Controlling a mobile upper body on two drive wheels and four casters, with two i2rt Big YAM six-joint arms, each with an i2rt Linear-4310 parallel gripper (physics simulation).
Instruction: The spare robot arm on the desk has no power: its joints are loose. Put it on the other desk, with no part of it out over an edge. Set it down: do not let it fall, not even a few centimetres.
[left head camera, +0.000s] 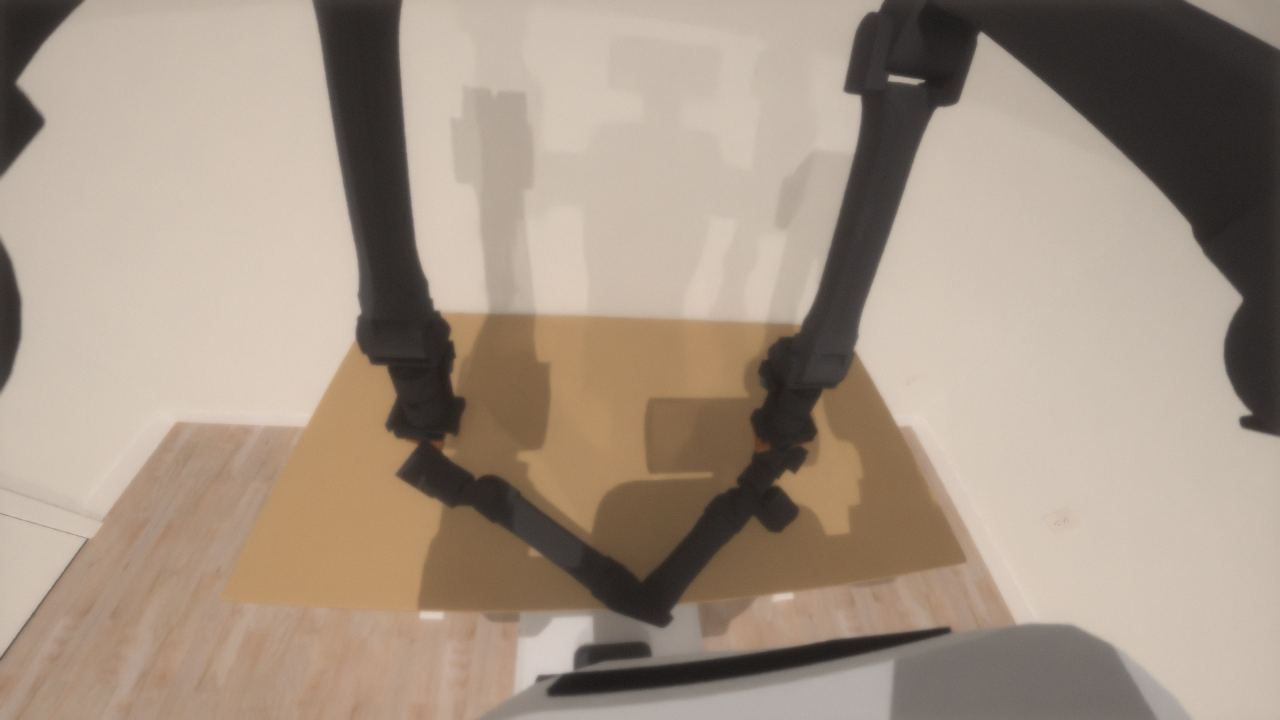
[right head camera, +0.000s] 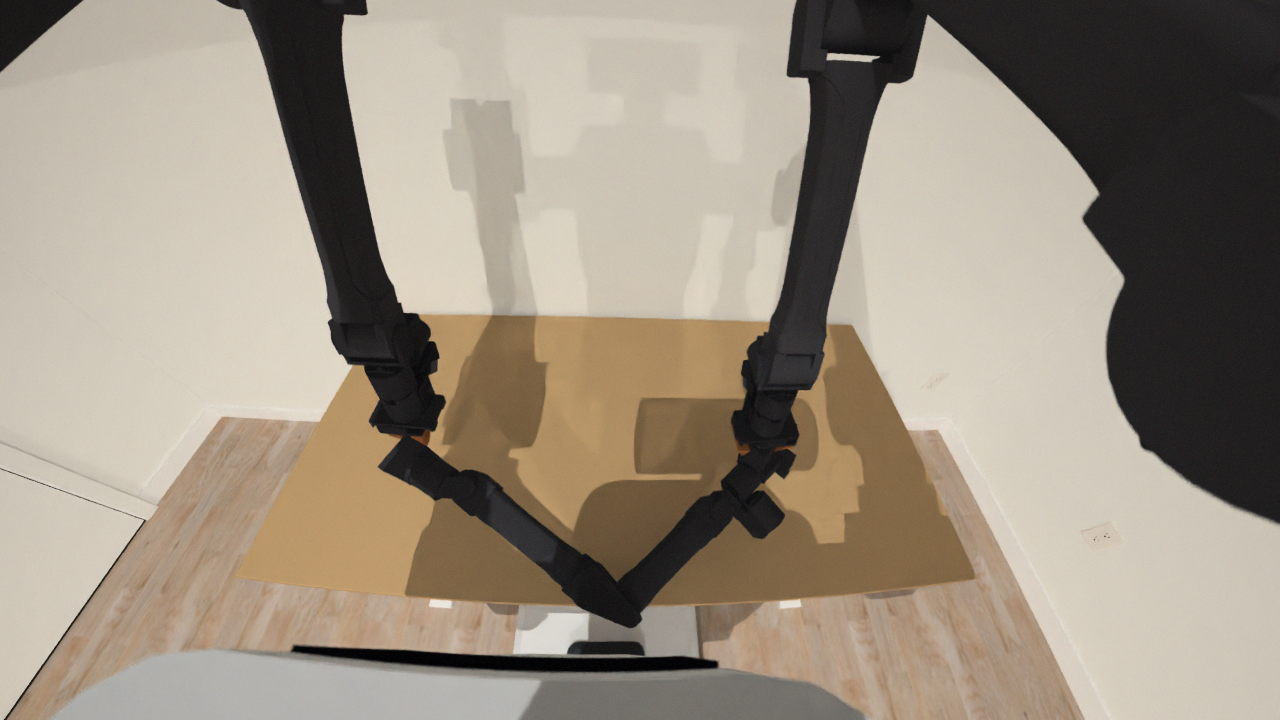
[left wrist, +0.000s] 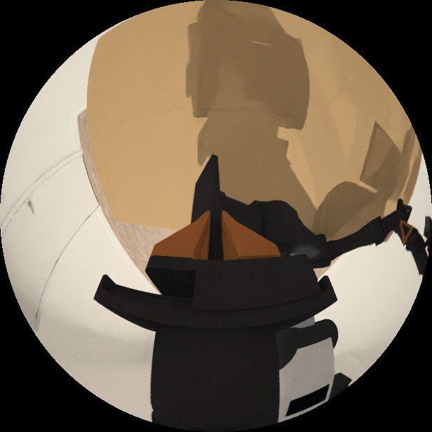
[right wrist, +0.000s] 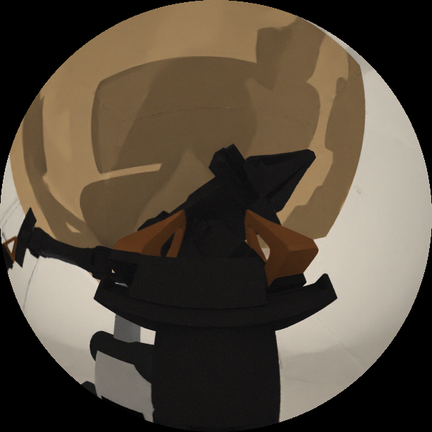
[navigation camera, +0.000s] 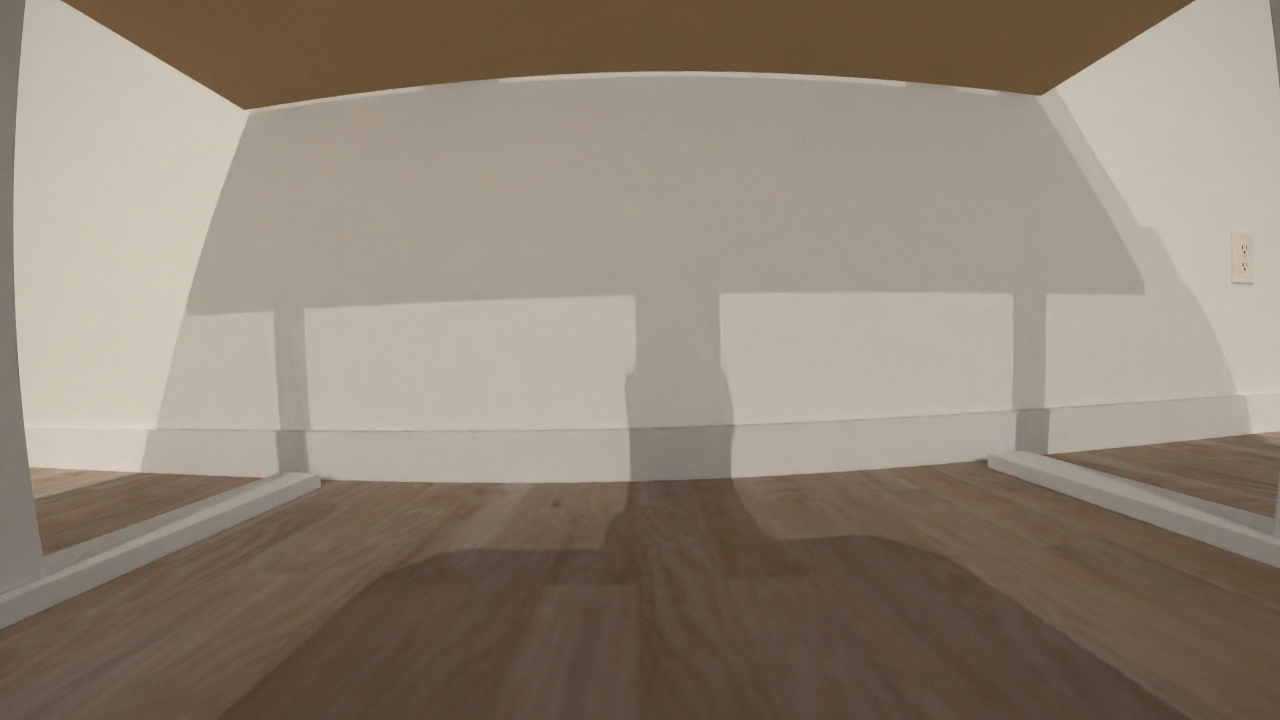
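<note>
The spare arm (left head camera: 546, 532) (right head camera: 528, 528) (left wrist: 280, 220) (right wrist: 232, 170) is black and bent in a V. It hangs between my grippers over the tan desk (left head camera: 313, 537) (right head camera: 313, 537) (left wrist: 145, 150). Its elbow reaches the desk's near edge and shows slightly past it in both head views. My left gripper (left head camera: 427, 445) (right head camera: 409, 437) (left wrist: 215, 216) is shut on a thin black plate at one end of the spare arm. My right gripper (left head camera: 776, 447) (right head camera: 765, 450) (right wrist: 214, 215) is shut on the thick part at its other end. The height above the desk is hard to tell.
White walls (left head camera: 1056, 313) (right head camera: 1002, 313) stand behind and beside the desk. The robot's pale body (left head camera: 805, 689) (right head camera: 429, 689) is at the near side. The navigation camera shows the desk's underside (navigation camera: 626, 35) and white foot bars (navigation camera: 179, 532) (navigation camera: 1127, 501) on the wood floor (navigation camera: 501, 537).
</note>
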